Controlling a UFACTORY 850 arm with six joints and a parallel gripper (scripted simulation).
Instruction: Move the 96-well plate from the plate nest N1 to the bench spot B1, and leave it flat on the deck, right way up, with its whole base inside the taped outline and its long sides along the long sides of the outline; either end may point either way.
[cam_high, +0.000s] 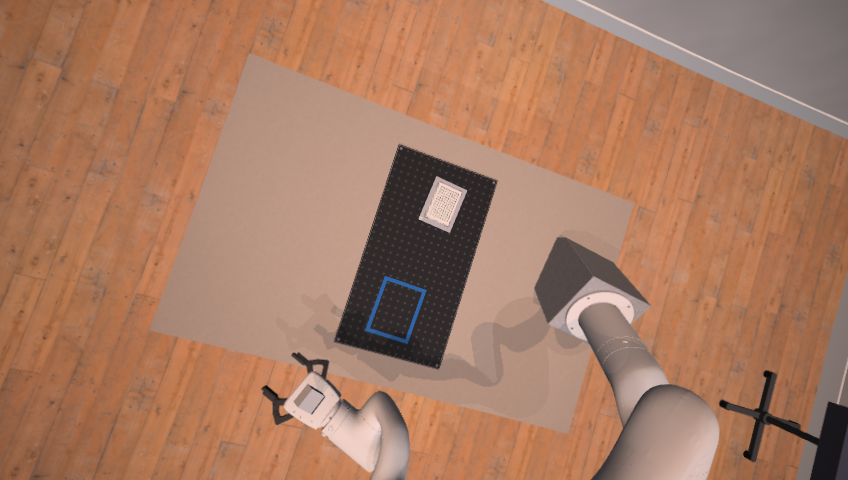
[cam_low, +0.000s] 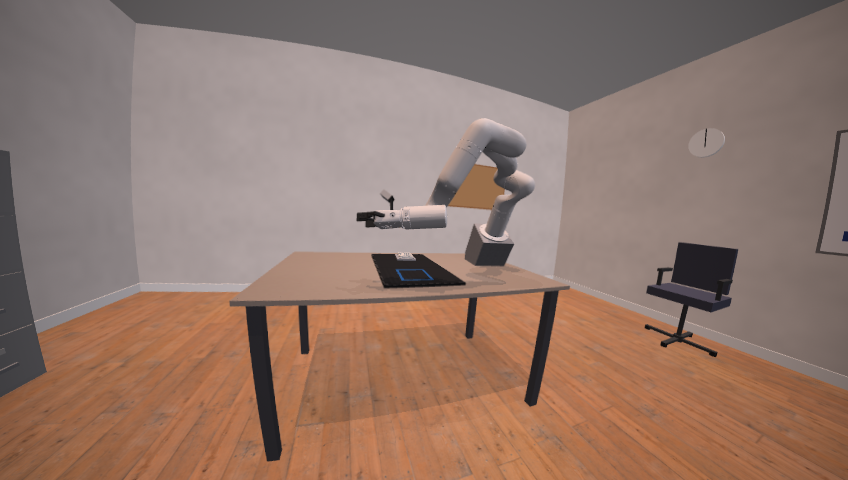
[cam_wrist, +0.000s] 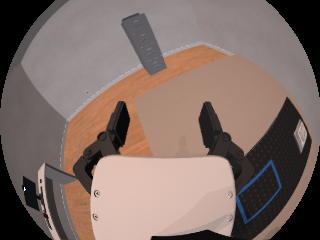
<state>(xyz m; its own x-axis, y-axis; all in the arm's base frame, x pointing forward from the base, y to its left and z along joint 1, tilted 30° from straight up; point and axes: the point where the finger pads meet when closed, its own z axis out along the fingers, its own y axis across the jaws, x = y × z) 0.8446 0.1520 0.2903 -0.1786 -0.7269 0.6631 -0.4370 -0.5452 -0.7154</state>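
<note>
The white 96-well plate lies 530 mm to the right of my hand, 360 mm behind it and 240 mm below it.
</note>
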